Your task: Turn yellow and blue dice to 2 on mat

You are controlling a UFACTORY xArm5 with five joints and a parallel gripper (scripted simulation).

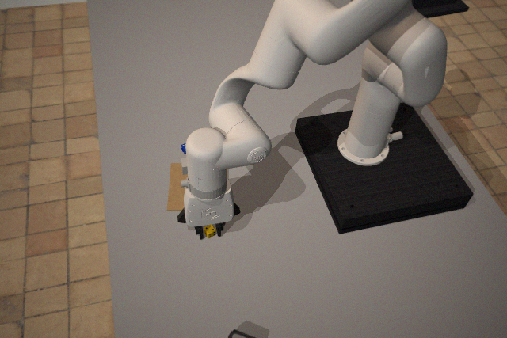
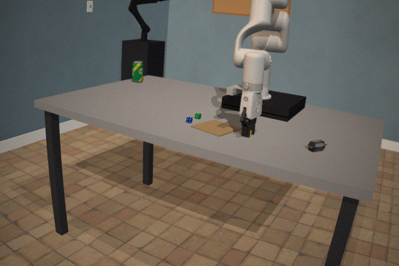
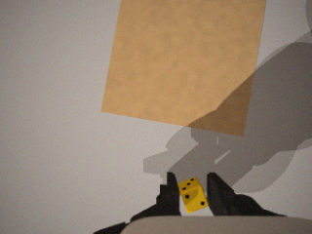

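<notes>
Now: hand 1 cm above the yellow die. Round my hand: blue die 1 cm behind, 25 cm to the right, 1 cm below; then green die 8 cm behind, 24 cm to the right, 1 cm below; then mat 1 cm behind, 13 cm to the right, 2 cm below.
</notes>
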